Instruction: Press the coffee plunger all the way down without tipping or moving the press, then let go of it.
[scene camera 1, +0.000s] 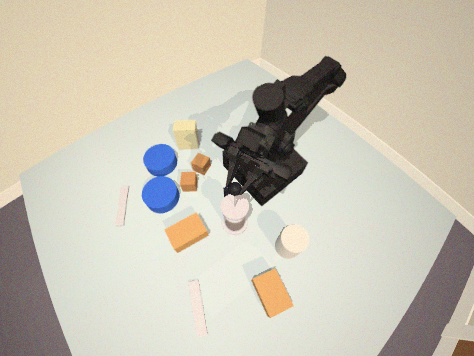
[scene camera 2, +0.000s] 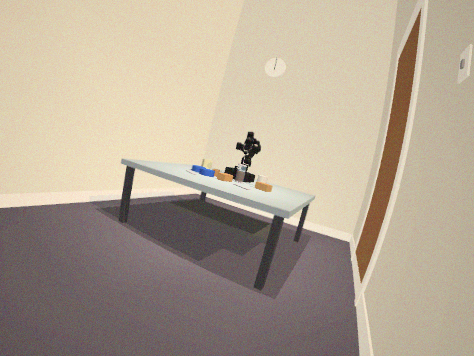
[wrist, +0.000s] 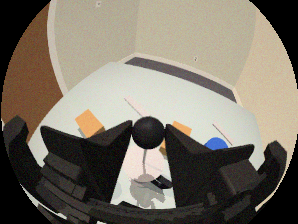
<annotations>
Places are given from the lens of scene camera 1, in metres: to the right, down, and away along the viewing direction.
my gripper (scene camera 1: 233, 190): -0.01, 0.03, 0.47
coffee press (scene camera 1: 234, 207): -0.01, 0.08, 0.56
</annotations>
